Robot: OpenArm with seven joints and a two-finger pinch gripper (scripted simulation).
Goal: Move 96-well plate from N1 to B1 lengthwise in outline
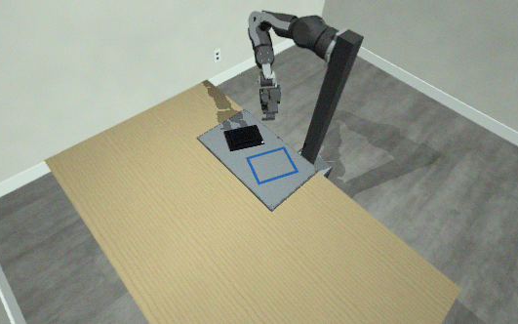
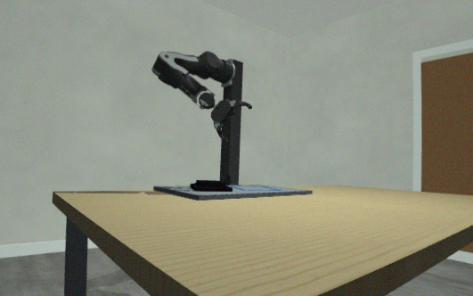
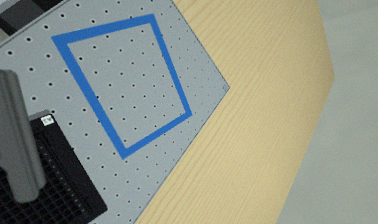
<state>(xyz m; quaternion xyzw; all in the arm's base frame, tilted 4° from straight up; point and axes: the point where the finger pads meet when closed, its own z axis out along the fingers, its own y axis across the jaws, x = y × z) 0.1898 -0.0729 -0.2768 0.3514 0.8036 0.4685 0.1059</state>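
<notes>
Right now the black 96-well plate is 14 cm to the right of my hand and 21 cm below it. From my hand the other things lie so: black plate nest N1: 14 cm to the right, 23 cm below.
</notes>
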